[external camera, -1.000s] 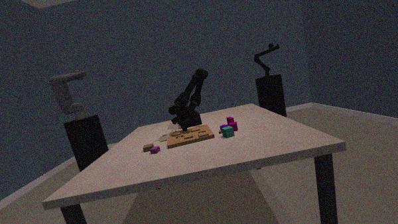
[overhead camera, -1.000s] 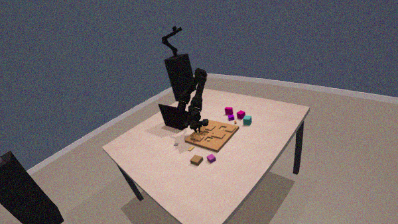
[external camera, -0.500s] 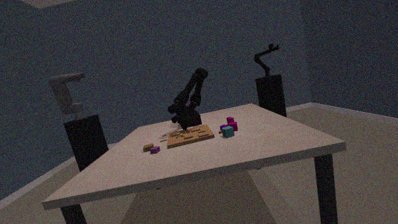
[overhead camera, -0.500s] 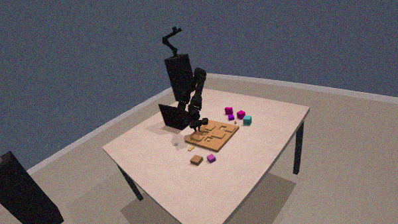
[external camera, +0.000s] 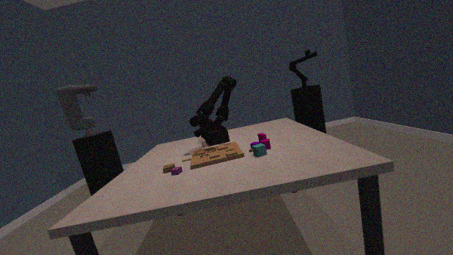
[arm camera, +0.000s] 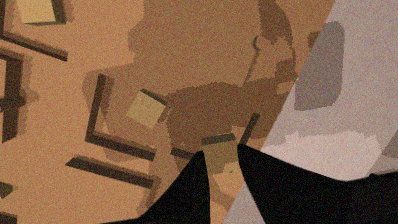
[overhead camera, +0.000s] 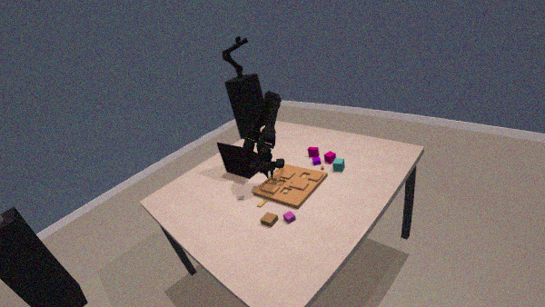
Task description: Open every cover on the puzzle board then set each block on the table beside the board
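Now: gripper tip 23 cm to the right of the small orange block, 20 cm short of it and 4 cm above it. Also, from my gripper tip: magenta block (32 cm to the left, 20 cm ahead, 2 cm below); then tiny grey block (17 cm to the right, 8 cm behind, 4 cm below); then brown block (25 cm to the right, 19 cm ahead, 3 cm below).
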